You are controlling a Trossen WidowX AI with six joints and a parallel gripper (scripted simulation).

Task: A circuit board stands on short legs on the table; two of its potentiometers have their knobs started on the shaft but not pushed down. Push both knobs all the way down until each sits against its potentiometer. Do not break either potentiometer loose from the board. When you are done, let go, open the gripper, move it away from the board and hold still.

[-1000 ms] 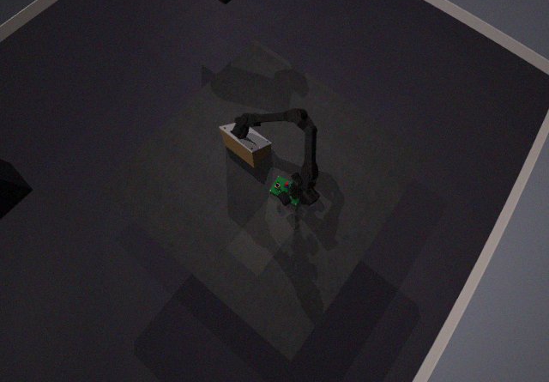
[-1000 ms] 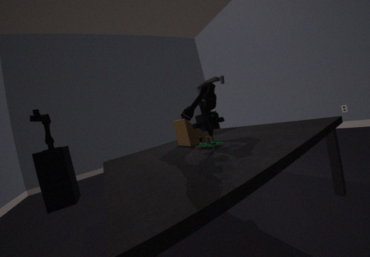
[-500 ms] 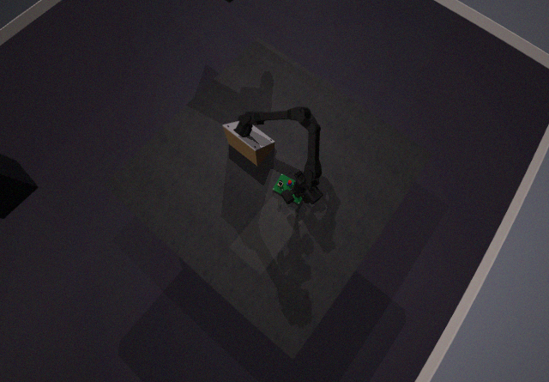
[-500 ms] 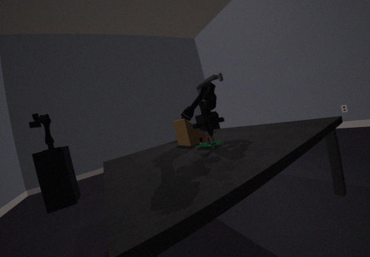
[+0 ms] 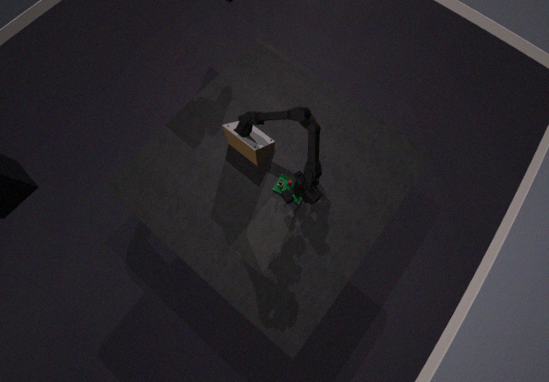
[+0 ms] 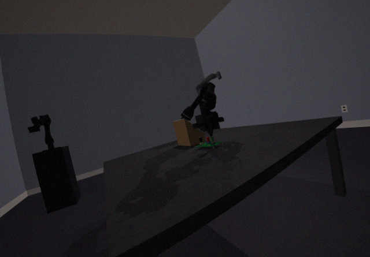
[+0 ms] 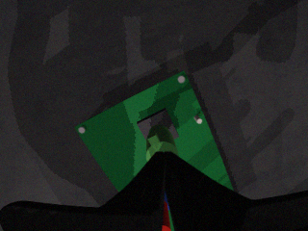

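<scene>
The green knob lies 2 cm below my gripper tip. From my gripper tip the other things lie so: potentiometer with knob (2 cm below).
</scene>
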